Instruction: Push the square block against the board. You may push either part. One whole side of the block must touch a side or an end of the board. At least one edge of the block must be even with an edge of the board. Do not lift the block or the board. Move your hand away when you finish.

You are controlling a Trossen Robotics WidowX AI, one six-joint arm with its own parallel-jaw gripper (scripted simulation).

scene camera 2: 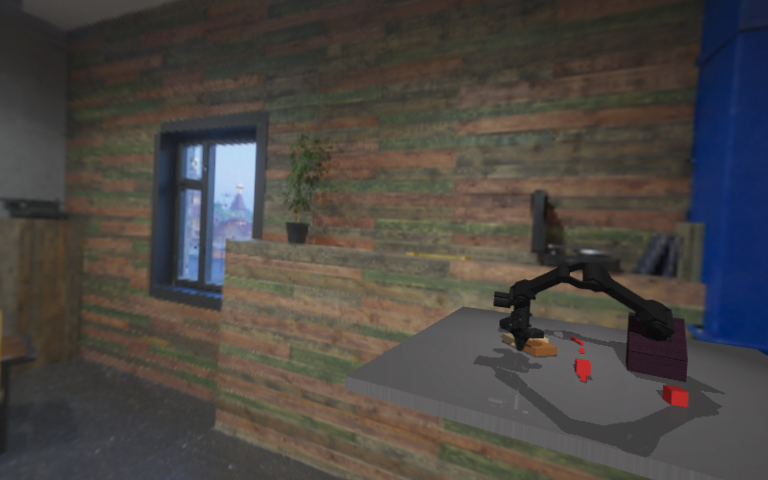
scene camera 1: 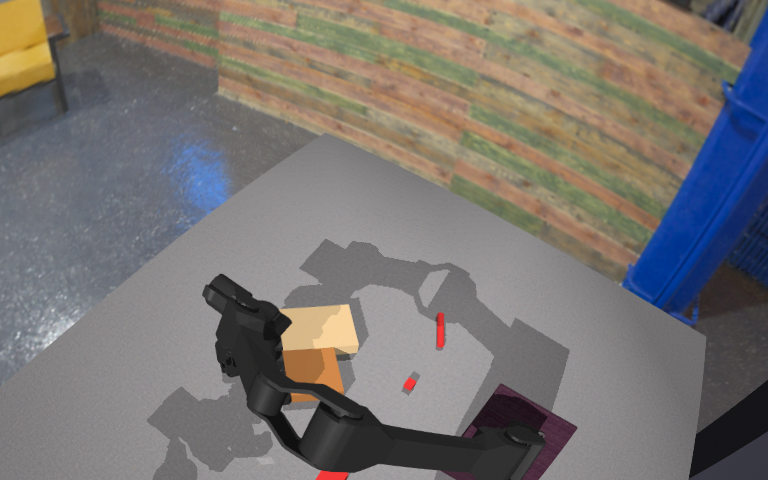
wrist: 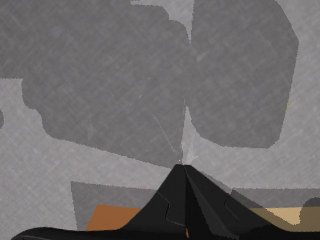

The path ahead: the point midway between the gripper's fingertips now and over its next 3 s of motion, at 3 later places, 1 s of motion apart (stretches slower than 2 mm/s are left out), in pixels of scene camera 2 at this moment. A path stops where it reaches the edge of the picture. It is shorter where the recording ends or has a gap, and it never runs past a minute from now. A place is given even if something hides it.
My gripper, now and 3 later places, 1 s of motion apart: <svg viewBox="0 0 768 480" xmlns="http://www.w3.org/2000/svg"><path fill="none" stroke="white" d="M519 350L516 337L552 347L549 349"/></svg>
